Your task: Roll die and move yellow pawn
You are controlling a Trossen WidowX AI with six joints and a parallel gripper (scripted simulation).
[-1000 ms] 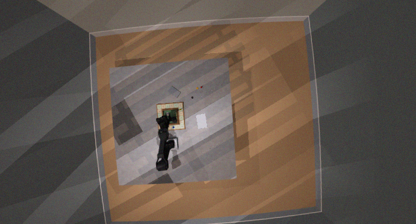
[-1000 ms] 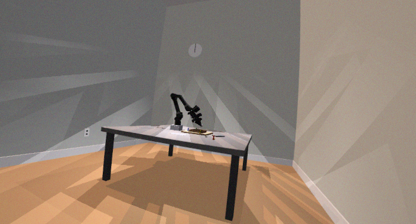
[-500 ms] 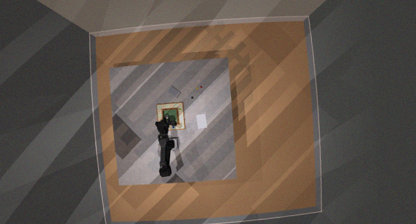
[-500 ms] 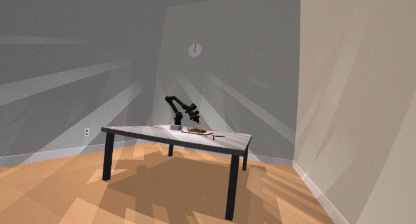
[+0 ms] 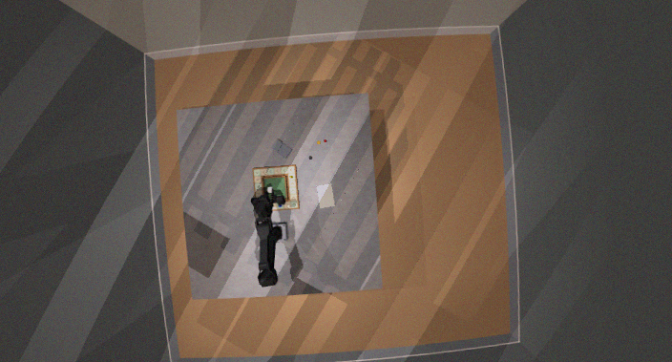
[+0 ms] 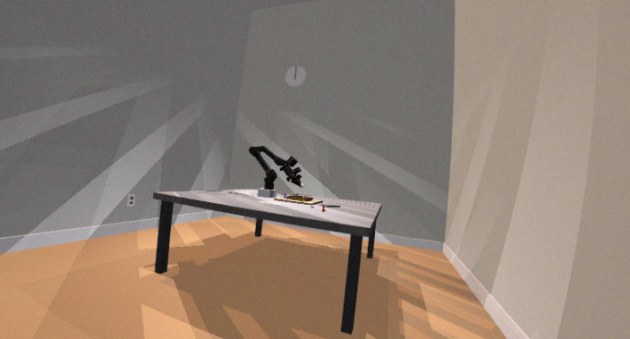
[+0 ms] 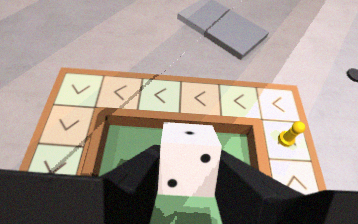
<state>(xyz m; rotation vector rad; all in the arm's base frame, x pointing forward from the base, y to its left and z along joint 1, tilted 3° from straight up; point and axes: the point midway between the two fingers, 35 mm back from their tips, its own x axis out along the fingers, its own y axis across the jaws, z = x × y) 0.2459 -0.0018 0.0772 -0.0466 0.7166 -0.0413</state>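
My gripper tip is right at the white die. Also, from my gripper tip: yellow pawn: 60 mm ahead, 110 mm to the right, 90 mm below; blue pawn: 120 mm behind, 20 mm to the right, 90 mm below; green tray: 110 mm below.
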